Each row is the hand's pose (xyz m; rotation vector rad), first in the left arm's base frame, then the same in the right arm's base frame.
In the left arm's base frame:
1: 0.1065 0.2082 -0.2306 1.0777 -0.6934 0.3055
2: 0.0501 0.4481 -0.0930 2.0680 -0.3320 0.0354
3: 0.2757 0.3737 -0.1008 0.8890 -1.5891 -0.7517
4: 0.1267 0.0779 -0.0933 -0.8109 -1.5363 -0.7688
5: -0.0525 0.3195 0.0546 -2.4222 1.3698 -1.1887
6: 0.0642 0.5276 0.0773 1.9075 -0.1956 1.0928
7: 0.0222 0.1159 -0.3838 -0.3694 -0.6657 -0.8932
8: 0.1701 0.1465 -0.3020 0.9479 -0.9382 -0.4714
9: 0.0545 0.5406 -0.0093 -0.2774 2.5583 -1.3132
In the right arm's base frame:
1: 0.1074 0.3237 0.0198 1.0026 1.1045 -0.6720
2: 0.2557 0.5611 0.0552 1.3409 0.9846 -1.7331
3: 0.1668 0.5156 -0.1605 0.0190 0.2302 -1.0105
4: 0.2282 0.2041 -0.0659 -0.8424 0.2097 0.2244
5: 0.4306 0.4282 0.0794 2.1281 -0.7261 -1.2225
6: 0.4092 0.6503 -0.0082 2.2167 0.9547 -0.9833
7: -0.0047 0.2138 0.1401 -0.8622 1.1217 -0.1277
8: 0.0178 0.2670 -0.0217 0.2600 0.8995 -0.9811
9: 0.3320 0.6576 0.0336 1.0792 -1.4015 0.3102

